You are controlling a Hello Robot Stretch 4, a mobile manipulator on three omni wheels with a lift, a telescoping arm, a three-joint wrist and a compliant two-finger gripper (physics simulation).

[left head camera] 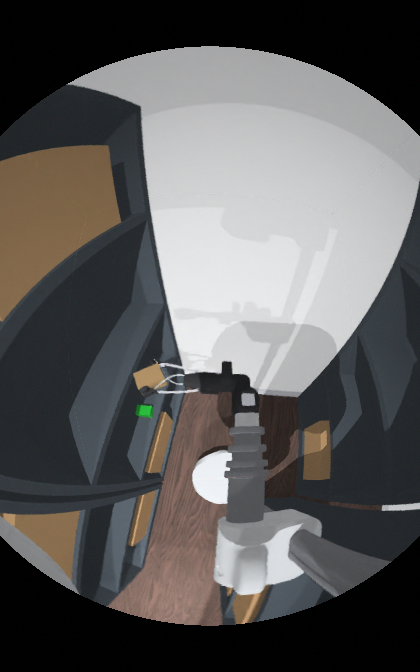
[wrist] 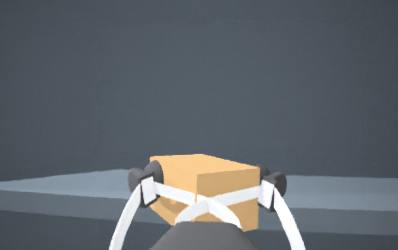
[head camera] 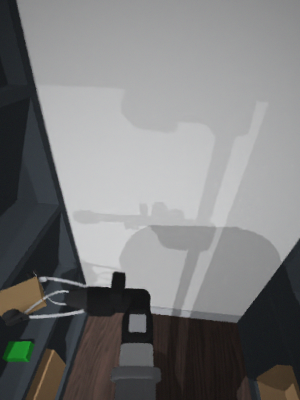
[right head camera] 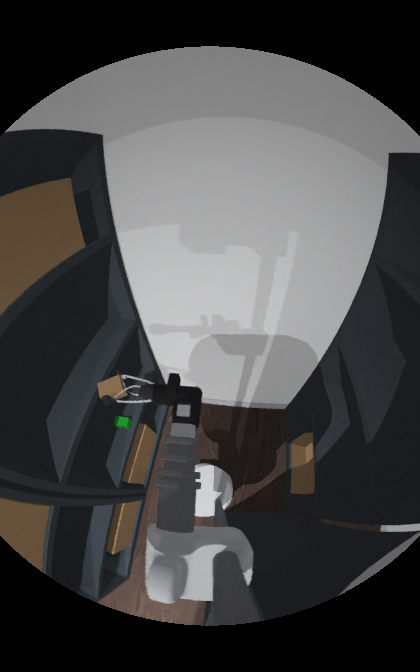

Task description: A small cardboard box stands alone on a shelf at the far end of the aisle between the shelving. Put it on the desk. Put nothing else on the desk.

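Places are measured from the robot's base along level axes (x right, y ahead, z up), in centimetres.
Pixels of known places: gripper, fingertip midpoint: [head camera: 14,294].
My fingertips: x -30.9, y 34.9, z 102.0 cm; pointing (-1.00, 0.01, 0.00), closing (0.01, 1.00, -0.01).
For each thing: its top centre in the pictures, then the offset to it from my fingertips.
- small cardboard box, middle of its top: [wrist: 199,161] [head camera: 19,293] dx +2.2, dy -0.8, dz +2.0 cm
- green block, middle of its top: [head camera: 16,349] dx -17.2, dy +0.7, dz -47.0 cm
The small cardboard box [head camera: 15,298] [left head camera: 147,378] [right head camera: 109,389] [wrist: 200,164] is between the two fingertips of my gripper [head camera: 26,297] [left head camera: 151,376] [right head camera: 114,387] [wrist: 206,176]. My gripper is shut on it, with a dark pad against each side. The box sits turned, one corner toward the wrist camera. In the head views it is over the left shelving, at the end of the arm, near the white end wall. A shelf board shows behind it in the wrist view; how high it is above any board is hard to tell. The desk does not show in these views.
Dark shelving [head camera: 37,150] [left head camera: 112,320] rises on the left, and more shelving [head camera: 270,320] [right head camera: 370,325] on the right. A green block [head camera: 19,351] [left head camera: 144,411] [right head camera: 123,422] is beside the gripper on the left. Other cardboard boxes [left head camera: 159,442] [left head camera: 315,450] sit low on both sides. The white wall [head camera: 150,175] closes the aisle.
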